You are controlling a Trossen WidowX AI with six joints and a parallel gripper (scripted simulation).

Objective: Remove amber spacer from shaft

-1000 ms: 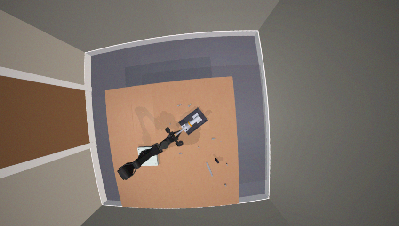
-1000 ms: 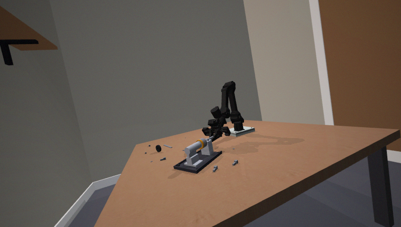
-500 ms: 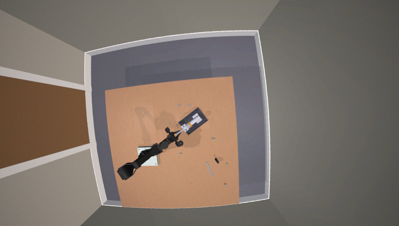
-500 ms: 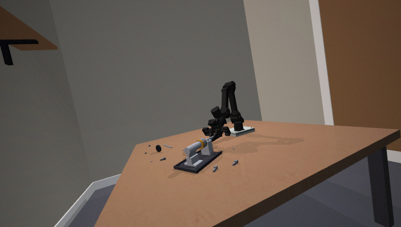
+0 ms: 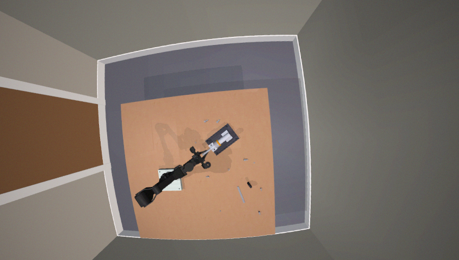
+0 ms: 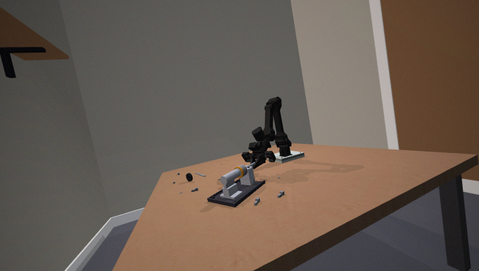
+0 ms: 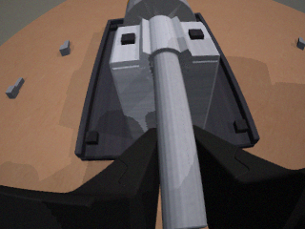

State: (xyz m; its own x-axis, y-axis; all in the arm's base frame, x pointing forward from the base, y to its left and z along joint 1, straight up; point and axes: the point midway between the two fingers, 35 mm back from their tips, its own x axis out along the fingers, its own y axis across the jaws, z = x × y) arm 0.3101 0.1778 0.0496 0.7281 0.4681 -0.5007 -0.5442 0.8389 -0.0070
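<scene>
My gripper tip is 5 cm short of the grey steel shaft, 3 cm to the right of it and 2 cm below it. From my gripper tip the other things lie so: black disc (30 cm ahead, 31 cm to the right, 4 cm below); amber spacer (9 cm ahead, 6 cm to the left, 2 cm above); thin grey strip (23 cm ahead, 41 cm to the right, 6 cm below).
</scene>
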